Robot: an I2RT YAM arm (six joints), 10 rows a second.
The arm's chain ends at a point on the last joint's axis. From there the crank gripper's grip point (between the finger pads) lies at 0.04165 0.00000 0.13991 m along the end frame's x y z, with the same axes.
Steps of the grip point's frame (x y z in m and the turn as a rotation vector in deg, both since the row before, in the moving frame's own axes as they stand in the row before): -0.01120 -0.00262 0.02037 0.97 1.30 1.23; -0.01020 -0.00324 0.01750 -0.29 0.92 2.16; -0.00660 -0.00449 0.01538 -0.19 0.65 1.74; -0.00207 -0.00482 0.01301 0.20 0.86 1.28; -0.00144 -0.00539 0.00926 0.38 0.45 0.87
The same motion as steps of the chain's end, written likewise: -0.01438 -0.00119 0.02136 0.97 1.30 1.23; -0.01240 -0.00556 0.01819 -0.29 0.92 2.16; -0.00816 -0.00624 0.01586 -0.19 0.65 1.74; -0.00416 -0.00529 0.01365 0.20 0.86 1.28; -0.00254 -0.00510 0.00959 0.38 0.45 0.87
